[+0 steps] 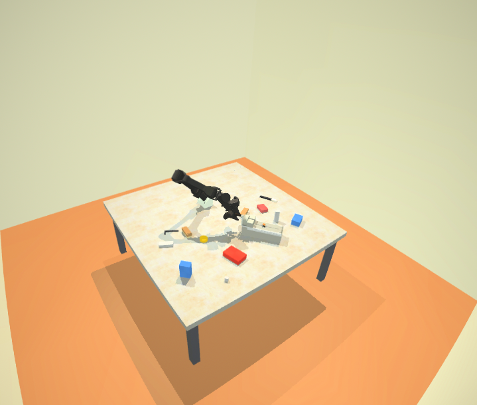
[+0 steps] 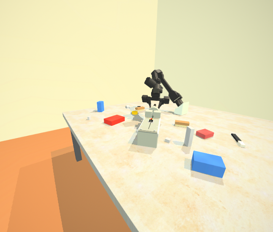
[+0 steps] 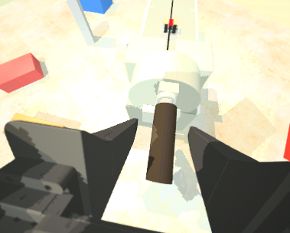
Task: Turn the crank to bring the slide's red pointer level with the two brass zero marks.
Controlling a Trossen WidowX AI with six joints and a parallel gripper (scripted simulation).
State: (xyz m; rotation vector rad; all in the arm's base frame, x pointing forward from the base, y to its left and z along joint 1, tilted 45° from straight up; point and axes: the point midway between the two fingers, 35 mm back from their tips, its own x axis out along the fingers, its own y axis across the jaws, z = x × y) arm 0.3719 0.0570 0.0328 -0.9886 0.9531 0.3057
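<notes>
Right now the crank is 1 cm above my gripper tip. The rest, counted from my gripper tip: brown crank handle: 2 cm above, 1 cm to the right, 1 cm behind; then red pointer: 13 cm ahead, 10 cm to the left, 1 cm below; then yellow disc: 25 cm to the right, 9 cm below, 3 cm behind.
</notes>
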